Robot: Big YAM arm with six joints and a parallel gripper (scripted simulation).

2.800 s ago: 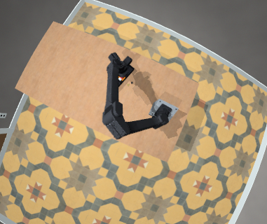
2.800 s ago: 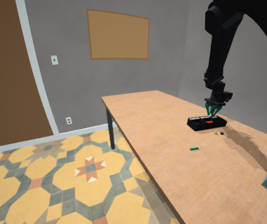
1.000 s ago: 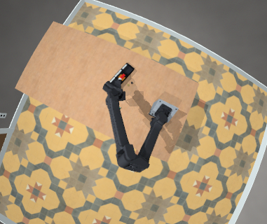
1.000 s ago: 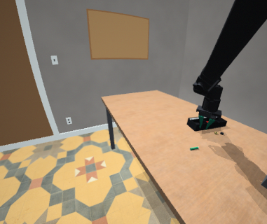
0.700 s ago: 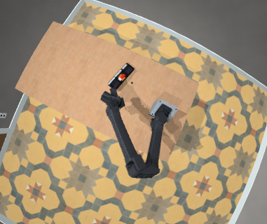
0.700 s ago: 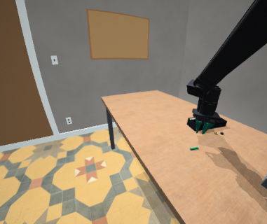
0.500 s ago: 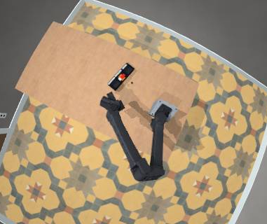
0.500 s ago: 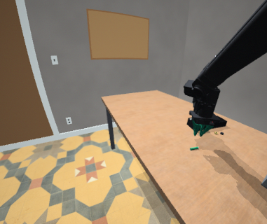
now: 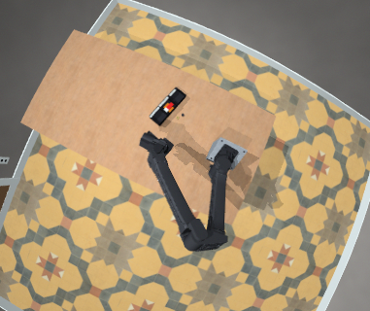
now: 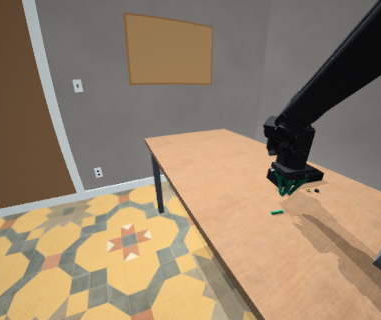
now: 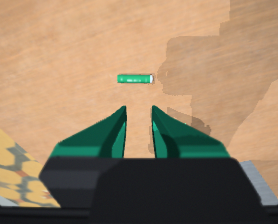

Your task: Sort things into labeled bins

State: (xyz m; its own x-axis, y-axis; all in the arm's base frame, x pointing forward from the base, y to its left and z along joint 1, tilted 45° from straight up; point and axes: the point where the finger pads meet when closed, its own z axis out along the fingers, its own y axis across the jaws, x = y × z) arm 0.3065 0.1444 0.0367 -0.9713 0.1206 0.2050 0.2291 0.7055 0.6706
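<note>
My hand is 80 mm above the green battery. Also, from my hand: orange block 110 mm ahead, 250 mm to the right, 70 mm below; then black nut 10 mm ahead, 250 mm to the right, 80 mm below; then yellow nut 30 mm ahead, 220 mm to the right, 80 mm below.
</note>
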